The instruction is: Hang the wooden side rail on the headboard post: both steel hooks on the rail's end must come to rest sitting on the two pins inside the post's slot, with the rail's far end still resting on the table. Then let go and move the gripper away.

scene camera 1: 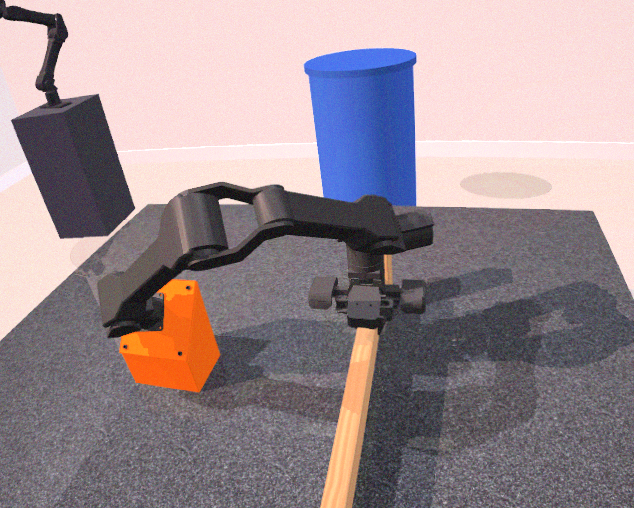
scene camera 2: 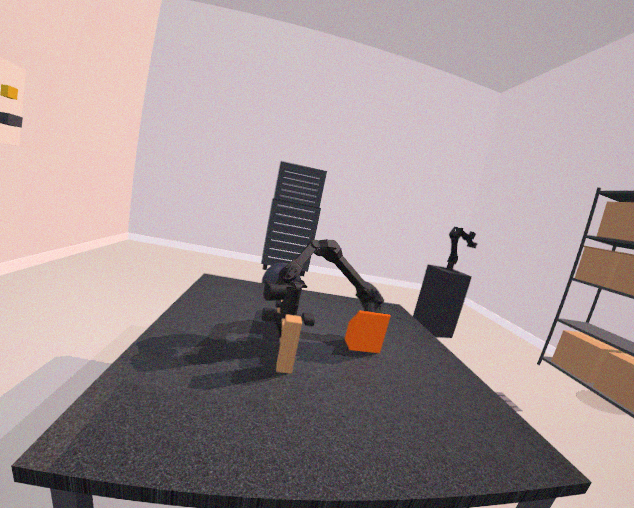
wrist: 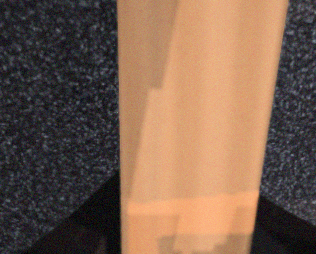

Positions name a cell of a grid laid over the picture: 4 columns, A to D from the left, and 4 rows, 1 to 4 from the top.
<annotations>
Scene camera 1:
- my gripper: C3
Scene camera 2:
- my gripper: B3
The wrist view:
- my gripper: C3
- wooden side rail: C2
</annotations>
